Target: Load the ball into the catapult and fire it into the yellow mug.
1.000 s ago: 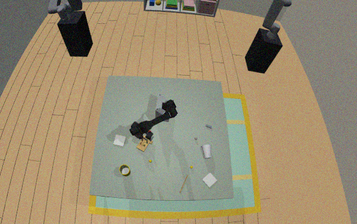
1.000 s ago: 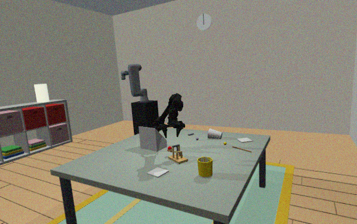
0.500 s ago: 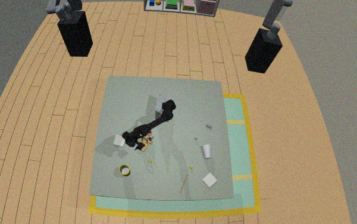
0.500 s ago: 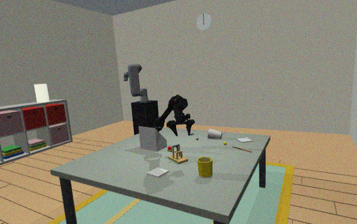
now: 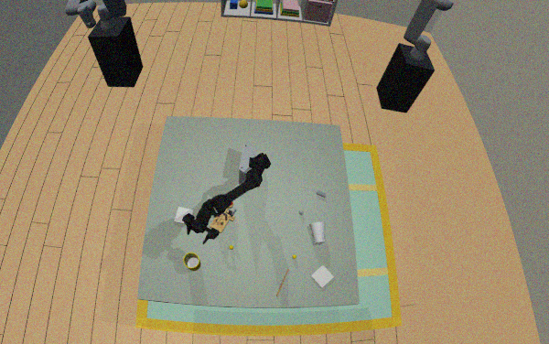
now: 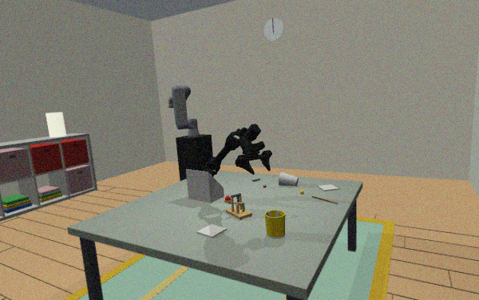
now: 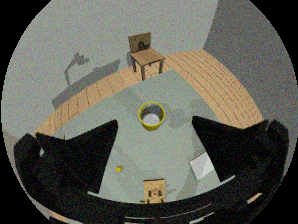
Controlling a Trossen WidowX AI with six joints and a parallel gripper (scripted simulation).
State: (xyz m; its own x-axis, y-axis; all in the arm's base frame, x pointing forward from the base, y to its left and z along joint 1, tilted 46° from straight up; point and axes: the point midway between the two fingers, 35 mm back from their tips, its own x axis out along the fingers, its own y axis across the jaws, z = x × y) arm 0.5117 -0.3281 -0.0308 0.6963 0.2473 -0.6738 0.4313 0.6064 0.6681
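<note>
Now: gripper tip 310 mm past the red ball, 140 mm to the right of it and 210 mm above it. Also, from my gripper tip: wooden stick (140 mm ahead, 480 mm to the left, 270 mm below); then yellow mug (80 mm ahead, 40 mm to the right, 250 mm below); then wooden catapult (240 mm behind, 130 mm to the left, 220 mm below).
</note>
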